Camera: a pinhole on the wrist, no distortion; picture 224 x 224 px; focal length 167.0 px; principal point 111.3 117.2 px. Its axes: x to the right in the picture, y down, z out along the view. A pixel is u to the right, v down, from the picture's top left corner.
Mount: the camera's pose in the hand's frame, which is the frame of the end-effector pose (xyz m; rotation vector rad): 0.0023 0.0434 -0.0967 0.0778 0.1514 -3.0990
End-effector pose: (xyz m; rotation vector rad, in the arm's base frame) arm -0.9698 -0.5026 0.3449 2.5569 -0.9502 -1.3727
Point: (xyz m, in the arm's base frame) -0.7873 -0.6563 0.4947
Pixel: behind the camera
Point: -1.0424 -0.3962 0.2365
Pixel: 115 189
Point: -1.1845 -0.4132 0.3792
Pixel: 205 97
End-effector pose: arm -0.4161 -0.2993 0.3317 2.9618 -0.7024 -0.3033
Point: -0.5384 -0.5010 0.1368
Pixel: 90 9
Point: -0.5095 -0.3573 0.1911
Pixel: 124 79
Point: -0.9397 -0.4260 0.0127
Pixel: 213 12
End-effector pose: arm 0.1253 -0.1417 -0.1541 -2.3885 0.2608 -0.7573
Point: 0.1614 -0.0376 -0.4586
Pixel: 169 71
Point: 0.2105 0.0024 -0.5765
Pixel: 162 65
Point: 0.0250 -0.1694 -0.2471
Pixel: outside the picture
